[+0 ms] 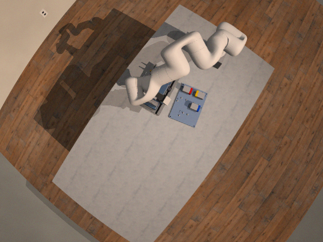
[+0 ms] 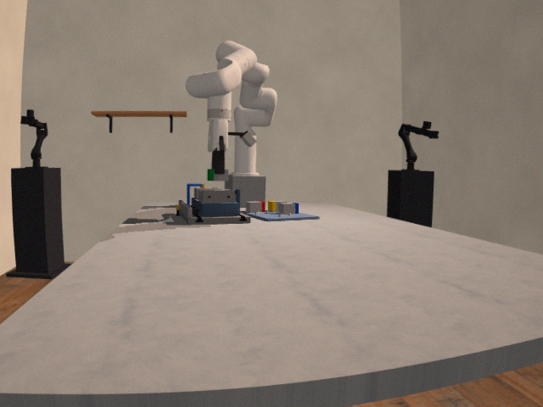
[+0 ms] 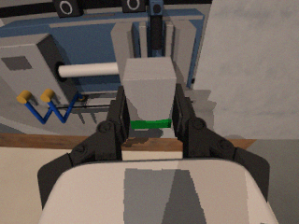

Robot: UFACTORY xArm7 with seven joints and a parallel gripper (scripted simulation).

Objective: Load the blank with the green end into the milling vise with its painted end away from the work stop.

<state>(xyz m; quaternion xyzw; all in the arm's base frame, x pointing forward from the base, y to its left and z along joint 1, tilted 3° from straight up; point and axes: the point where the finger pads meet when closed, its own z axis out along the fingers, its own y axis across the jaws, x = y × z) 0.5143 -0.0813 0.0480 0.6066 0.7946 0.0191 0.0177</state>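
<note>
My gripper is now 40 mm short of the fixed jaw and 90 mm above it. Round my hand: milling vise 60 mm behind, 20 mm to the right, 130 mm below; then work stop rod 40 mm to the left, 80 mm below; then green-ended blank 20 mm below.
</note>
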